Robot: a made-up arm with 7 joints. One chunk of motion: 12 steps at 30 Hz.
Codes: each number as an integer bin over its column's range. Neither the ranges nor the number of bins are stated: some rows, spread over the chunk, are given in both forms.
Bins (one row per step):
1: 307 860 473 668 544 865
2: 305 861 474 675 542 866
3: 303 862 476 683 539 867
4: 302 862 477 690 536 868
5: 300 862 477 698 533 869
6: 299 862 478 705 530 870
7: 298 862 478 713 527 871
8: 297 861 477 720 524 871
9: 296 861 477 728 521 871
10: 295 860 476 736 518 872
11: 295 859 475 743 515 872
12: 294 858 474 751 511 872
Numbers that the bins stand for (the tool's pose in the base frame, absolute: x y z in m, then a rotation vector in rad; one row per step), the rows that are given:
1: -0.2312 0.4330 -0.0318 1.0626 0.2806 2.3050
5: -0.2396 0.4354 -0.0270 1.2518 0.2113 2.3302
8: -0.2432 0.4342 -0.0270 1.3905 0.1545 2.3428
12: -0.2468 0.4306 -0.0306 1.5860 0.0725 2.3491
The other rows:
2: -0.2336 0.4342 -0.0306 1.1068 0.2680 2.3113
3: -0.2360 0.4354 -0.0282 1.1572 0.2491 2.3176
4: -0.2372 0.4354 -0.0270 1.2014 0.2302 2.3239
6: -0.2408 0.4354 -0.0258 1.2959 0.1923 2.3365
7: -0.2420 0.4354 -0.0258 1.3464 0.1734 2.3428
9: -0.2444 0.4342 -0.0270 1.4410 0.1356 2.3428
10: -0.2456 0.4330 -0.0282 1.4914 0.1167 2.3491
11: -0.2456 0.4318 -0.0294 1.5356 0.0977 2.3491

